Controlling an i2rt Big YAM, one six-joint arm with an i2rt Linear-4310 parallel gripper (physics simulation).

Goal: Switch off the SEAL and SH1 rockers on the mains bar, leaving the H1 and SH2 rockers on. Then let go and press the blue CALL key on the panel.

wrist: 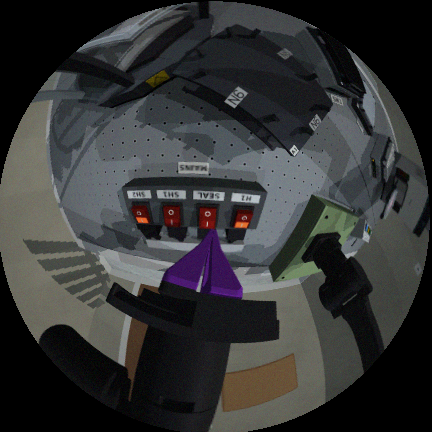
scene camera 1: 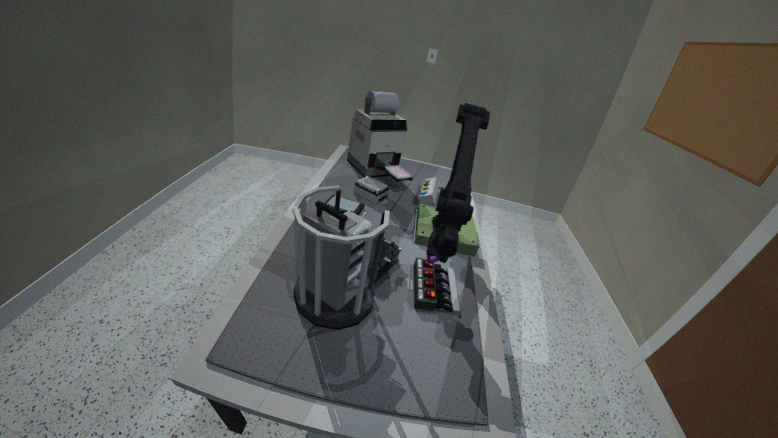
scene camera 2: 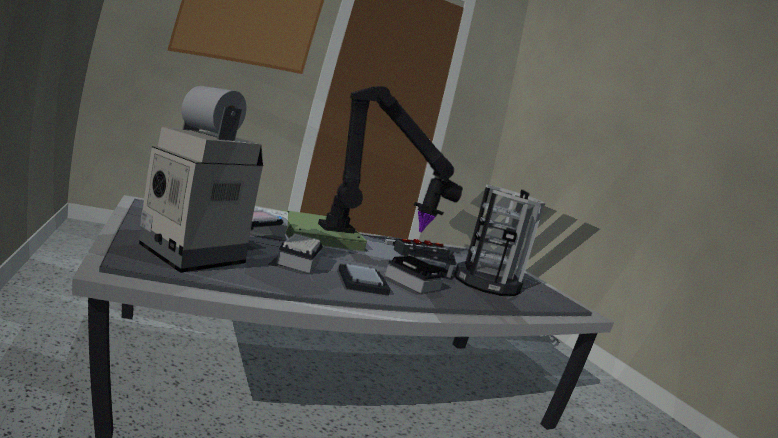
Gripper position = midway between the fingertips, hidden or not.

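Note:
Gripper state: my gripper [wrist: 211, 232] is shut and holds nothing. A tall rack tower [scene camera 2: 511, 221] is visible, in the wrist view [wrist: 124, 71] too.

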